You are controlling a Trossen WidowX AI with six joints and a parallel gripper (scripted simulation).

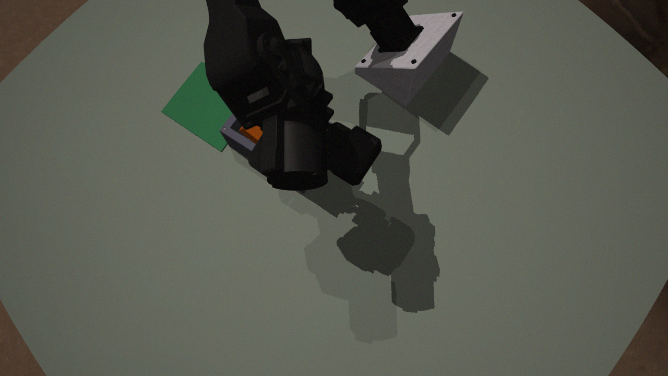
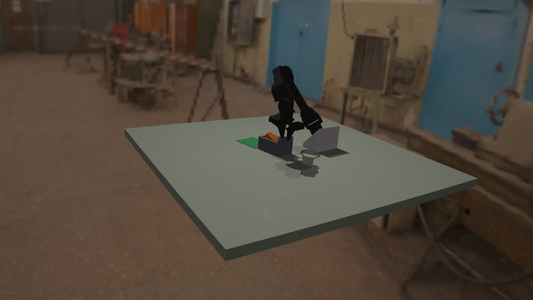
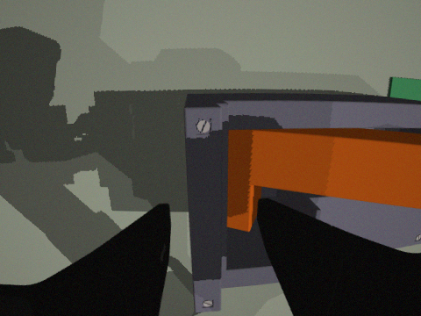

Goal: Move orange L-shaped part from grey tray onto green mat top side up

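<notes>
Now: the orange L-shaped part 40 mm to the right of my gripper tip and 30 mm below it. The rest, counted from my gripper tip: green mat 220 mm to the right, 90 mm below, 10 mm ahead.
</notes>
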